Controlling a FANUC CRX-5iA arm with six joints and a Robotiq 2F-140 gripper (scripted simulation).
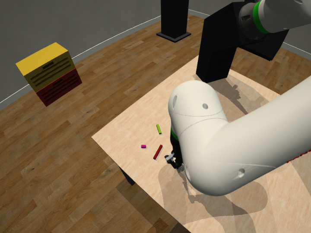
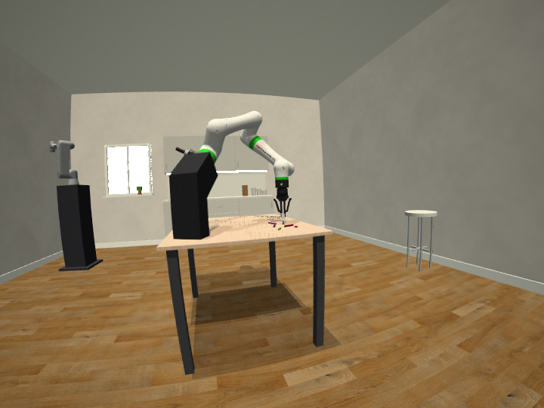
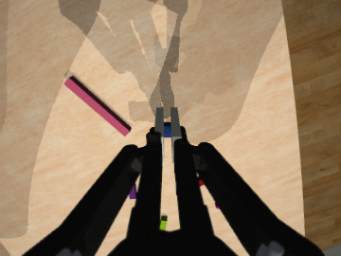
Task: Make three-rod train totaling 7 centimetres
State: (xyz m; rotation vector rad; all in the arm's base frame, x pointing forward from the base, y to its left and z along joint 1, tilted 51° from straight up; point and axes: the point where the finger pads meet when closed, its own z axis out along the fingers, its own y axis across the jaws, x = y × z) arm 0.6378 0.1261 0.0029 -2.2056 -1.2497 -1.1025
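Now: the blue cube 1 cm behind my hand, 2 cm to the right of it and 4 cm below it. From my hand the other things lie so: red rod (12 cm to the right, 4 cm below); pink rod (7 cm behind, 4 cm to the left, 4 cm below); purple rod (9 cm behind, 8 cm to the right, 4 cm below).
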